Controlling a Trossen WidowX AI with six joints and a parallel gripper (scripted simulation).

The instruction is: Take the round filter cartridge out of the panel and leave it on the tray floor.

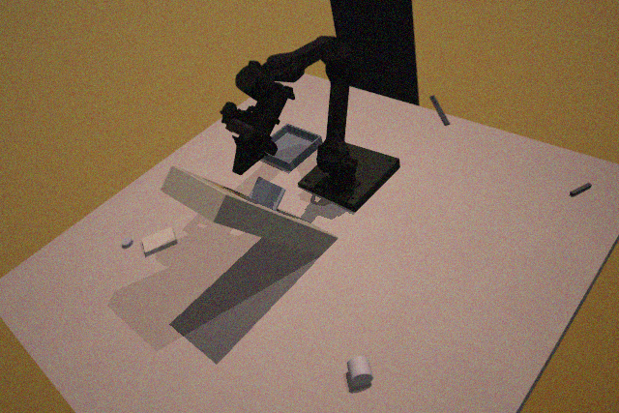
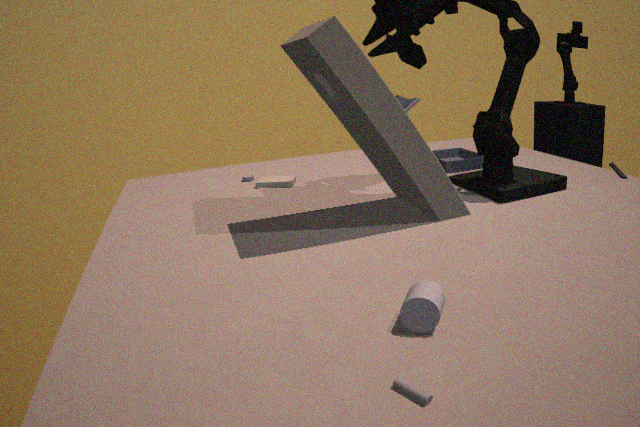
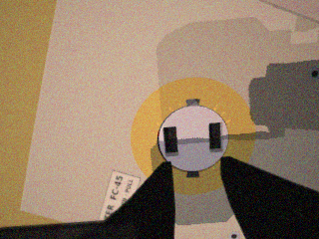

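Now: the white round filter cartridge 40 mm below my gripper tip and 40 mm ahead of it. Also, from my gripper tip: pale block: 320 mm to the right, 300 mm below, 150 mm ahead; then small blue-grey plate: 130 mm below, 60 mm behind; then tiny cylinder: 400 mm to the right, 300 mm below, 210 mm ahead.
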